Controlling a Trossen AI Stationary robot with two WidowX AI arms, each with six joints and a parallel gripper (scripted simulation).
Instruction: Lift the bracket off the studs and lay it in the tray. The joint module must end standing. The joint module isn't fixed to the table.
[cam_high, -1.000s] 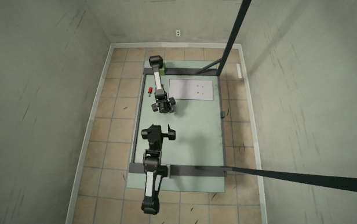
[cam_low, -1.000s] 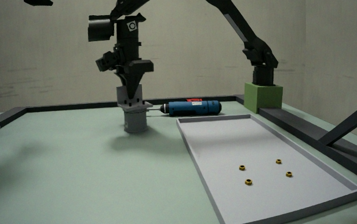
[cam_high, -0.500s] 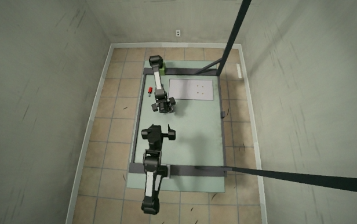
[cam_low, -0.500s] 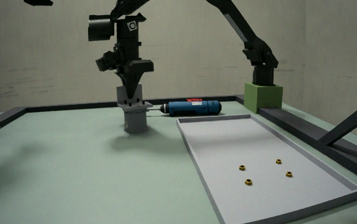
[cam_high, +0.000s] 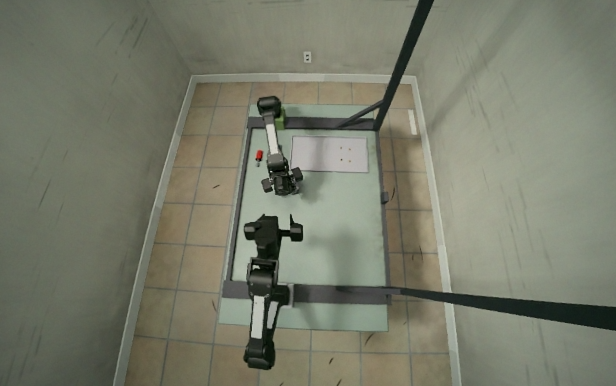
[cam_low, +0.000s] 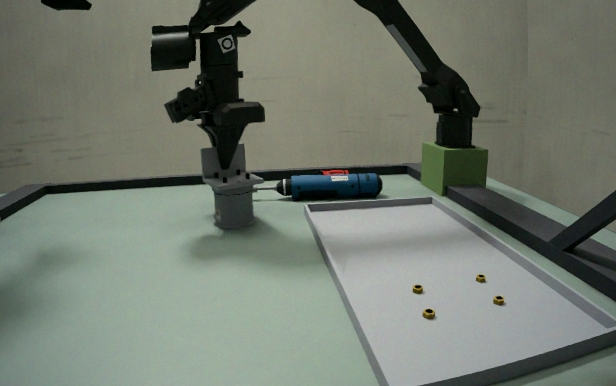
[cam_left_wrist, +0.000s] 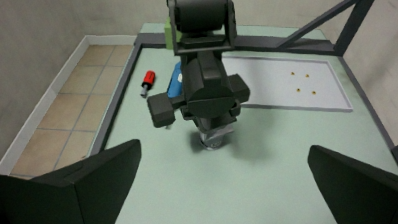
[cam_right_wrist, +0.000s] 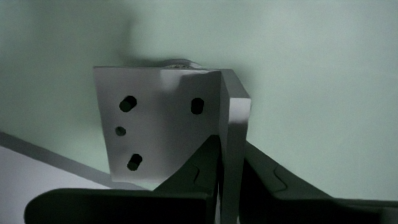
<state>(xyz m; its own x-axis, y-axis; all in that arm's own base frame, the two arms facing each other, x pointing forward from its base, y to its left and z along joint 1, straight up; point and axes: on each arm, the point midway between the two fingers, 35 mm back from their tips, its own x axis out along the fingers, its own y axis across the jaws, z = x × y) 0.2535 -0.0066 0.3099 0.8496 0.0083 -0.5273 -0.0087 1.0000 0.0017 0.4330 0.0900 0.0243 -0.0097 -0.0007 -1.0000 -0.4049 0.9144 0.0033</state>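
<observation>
Right now the tray is 24 cm behind my right hand, 20 cm to the right of it and 10 cm below it. The rest, counted from my right hand: grey L-shaped bracket: 3 cm behind, 1 cm to the right, 4 cm below; then grey joint module: 3 cm behind, 1 cm to the right, 8 cm below; then red-handled tool: 14 cm ahead, 20 cm to the right, 10 cm below.
</observation>
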